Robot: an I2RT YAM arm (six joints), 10 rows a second.
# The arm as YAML. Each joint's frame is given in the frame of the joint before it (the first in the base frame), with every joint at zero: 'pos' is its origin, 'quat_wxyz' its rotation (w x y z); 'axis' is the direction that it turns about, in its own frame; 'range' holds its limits. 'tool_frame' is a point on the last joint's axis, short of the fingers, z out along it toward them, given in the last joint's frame.
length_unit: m
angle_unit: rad
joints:
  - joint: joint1
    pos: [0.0, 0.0, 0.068]
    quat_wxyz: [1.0, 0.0, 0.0, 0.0]
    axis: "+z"
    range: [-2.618, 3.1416]
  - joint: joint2
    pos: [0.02, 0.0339, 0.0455]
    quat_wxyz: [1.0, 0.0, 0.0, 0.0]
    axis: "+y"
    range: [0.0, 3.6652]
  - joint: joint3
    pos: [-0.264, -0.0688, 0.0]
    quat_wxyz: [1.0, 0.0, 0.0, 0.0]
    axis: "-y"
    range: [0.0, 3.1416]
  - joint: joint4
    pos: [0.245, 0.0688, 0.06]
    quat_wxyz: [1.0, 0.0, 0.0, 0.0]
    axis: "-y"
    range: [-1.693, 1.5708]
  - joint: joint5
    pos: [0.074, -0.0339, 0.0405]
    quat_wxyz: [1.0, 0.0, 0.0, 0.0]
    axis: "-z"
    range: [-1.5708, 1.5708]
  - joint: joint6
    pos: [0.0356, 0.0, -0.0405]
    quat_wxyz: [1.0, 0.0, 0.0, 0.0]
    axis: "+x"
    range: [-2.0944, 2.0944]
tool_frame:
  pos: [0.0, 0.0, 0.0]
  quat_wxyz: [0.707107, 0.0, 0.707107, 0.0]
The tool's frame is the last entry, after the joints.
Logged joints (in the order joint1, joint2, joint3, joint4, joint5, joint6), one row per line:
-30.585 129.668 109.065 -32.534 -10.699 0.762
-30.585 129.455 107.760 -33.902 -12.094 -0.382
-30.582 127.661 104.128 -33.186 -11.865 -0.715
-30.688 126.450 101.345 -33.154 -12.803 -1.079
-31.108 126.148 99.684 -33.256 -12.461 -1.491
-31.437 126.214 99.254 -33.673 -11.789 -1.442
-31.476 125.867 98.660 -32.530 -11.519 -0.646
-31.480 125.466 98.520 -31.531 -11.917 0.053
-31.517 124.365 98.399 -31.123 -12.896 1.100
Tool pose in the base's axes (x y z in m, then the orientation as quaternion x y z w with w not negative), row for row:
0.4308 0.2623 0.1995 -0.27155 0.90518 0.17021 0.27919
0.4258 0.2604 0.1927 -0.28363 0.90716 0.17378 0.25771
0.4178 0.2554 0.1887 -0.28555 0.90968 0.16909 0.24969
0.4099 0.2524 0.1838 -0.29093 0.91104 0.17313 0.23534
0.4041 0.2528 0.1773 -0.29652 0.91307 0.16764 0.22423
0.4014 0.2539 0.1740 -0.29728 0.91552 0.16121 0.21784
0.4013 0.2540 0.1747 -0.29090 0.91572 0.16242 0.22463
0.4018 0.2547 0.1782 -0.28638 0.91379 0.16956 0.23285
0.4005 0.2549 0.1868 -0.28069 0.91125 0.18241 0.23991
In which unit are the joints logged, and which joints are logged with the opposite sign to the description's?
The joints are logged in degrees. Opposite sign: joint1.
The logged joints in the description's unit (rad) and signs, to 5 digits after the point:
0.53381 2.26313 1.90354 -0.56783 -0.18673 0.01330
0.53381 2.25942 1.88077 -0.59170 -0.21108 -0.00667
0.53376 2.22810 1.81738 -0.57920 -0.20708 -0.01248
0.53561 2.20697 1.76880 -0.57865 -0.22345 -0.01883
0.54294 2.20170 1.73981 -0.58043 -0.21749 -0.02602
0.54868 2.20285 1.73231 -0.58770 -0.20576 -0.02517
0.54936 2.19679 1.72194 -0.56776 -0.20104 -0.01127
0.54943 2.18979 1.71950 -0.55032 -0.20799 0.00093
0.55008 2.17058 1.71739 -0.54320 -0.22508 0.01920

